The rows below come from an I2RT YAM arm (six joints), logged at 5 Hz.
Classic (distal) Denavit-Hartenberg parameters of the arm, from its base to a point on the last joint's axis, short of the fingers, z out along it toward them. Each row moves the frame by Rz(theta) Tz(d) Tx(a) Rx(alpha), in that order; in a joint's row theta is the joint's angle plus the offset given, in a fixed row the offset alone. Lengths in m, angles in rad.
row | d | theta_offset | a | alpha
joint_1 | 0.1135 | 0 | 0.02 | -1.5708
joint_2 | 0 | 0 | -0.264 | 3.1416
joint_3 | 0 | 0.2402 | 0.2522 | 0
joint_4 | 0 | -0.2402 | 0.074 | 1.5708
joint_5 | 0 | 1.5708 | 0 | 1.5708
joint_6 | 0.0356 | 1.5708 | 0 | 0
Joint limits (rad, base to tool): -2.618..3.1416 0..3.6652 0..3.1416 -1.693..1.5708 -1.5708..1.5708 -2.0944..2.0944
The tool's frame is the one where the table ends.
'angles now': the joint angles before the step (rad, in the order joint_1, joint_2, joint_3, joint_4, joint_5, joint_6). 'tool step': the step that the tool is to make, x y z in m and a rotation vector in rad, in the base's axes. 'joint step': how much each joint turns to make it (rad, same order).
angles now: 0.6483 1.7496 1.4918 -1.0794 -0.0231 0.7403
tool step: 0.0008 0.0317 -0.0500 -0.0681 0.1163 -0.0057
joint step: 0.0672 0.1502 0.0001 0.0188 -0.0080 0.0751
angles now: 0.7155 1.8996 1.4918 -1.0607 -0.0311 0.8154
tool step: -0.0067 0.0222 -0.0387 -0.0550 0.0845 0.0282
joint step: 0.0550 0.1107 0.0001 0.0123 -0.0152 0.0276
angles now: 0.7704 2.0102 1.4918 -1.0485 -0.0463 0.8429
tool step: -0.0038 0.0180 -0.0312 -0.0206 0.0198 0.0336
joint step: 0.0404 0.0863 -0.0001 0.0581 0.0003 0.0068
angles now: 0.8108 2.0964 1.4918 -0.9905 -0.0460 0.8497
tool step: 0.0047 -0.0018 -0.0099 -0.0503 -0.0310 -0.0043
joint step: -0.0067 0.0268 0.0000 0.0119 0.0572 -0.0006
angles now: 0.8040 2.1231 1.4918 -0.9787 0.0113 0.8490
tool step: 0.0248 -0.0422 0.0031 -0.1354 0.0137 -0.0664
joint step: -0.1164 -0.0005 0.0075 -0.1076 0.0942 -0.0417
